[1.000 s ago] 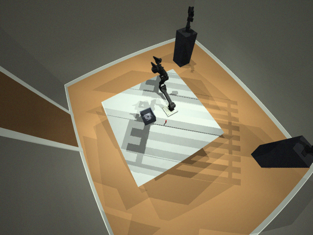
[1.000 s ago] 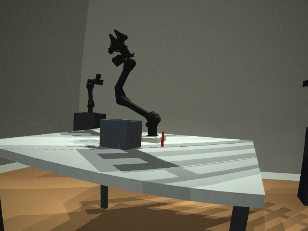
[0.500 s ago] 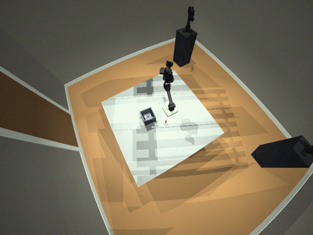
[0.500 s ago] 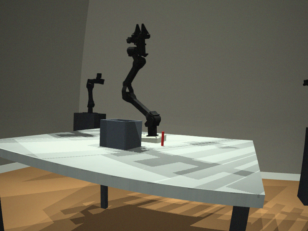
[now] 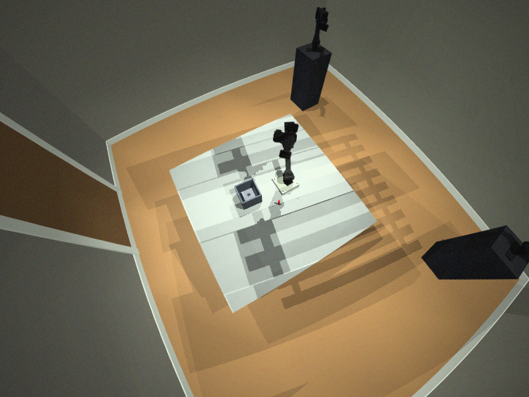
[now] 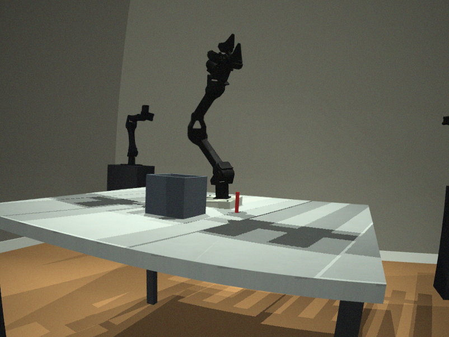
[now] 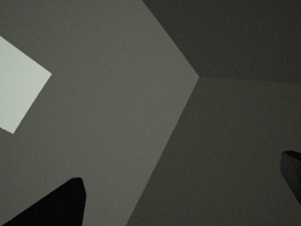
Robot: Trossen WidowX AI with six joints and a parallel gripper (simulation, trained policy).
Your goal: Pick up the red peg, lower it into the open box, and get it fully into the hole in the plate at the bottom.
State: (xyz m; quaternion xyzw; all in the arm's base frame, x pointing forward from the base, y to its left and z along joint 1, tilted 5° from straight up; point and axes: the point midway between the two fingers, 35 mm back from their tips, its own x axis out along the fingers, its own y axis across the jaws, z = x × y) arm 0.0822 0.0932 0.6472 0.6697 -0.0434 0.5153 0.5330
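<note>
The red peg lies 66 cm below my gripper tip, 5 cm to the left of it and 4 cm ahead of it. The rest, counted from my gripper tip: pale plate (66 cm below, 21 cm ahead, 13 cm to the right).
</note>
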